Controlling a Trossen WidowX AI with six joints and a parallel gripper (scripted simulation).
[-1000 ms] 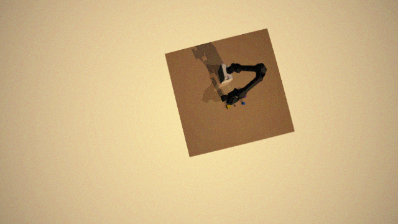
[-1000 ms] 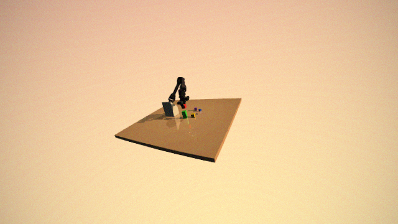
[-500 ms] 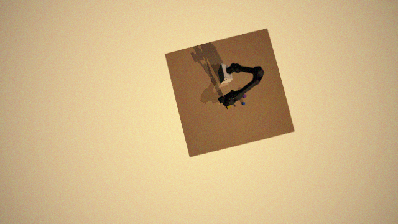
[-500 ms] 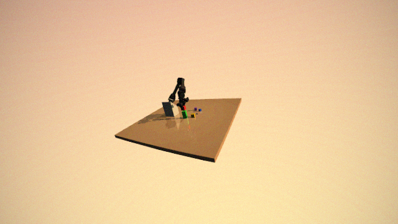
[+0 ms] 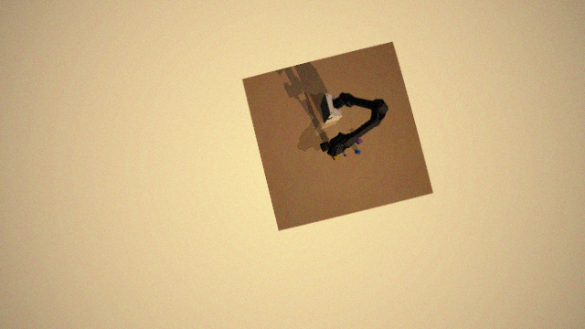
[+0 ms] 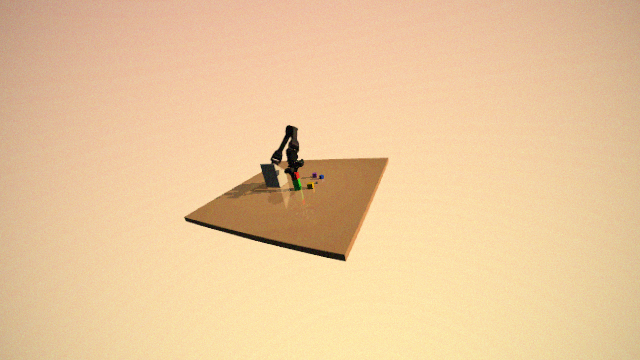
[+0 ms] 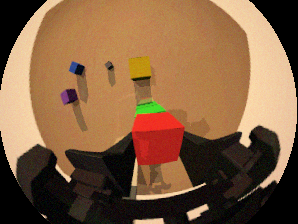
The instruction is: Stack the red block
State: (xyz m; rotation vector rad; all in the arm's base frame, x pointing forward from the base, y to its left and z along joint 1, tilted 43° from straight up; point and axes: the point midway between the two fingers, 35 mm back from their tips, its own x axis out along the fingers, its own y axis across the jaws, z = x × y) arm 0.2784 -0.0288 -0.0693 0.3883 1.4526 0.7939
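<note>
Now: the red block 2 cm above my gripper tip. Round my gripper tip: blue block 22 cm to the left, 9 cm ahead, 8 cm below; then yellow block 9 cm ahead, 8 cm below, 4 cm to the left; then tiny grey piece 12 cm to the left, 10 cm ahead, 9 cm below.
</note>
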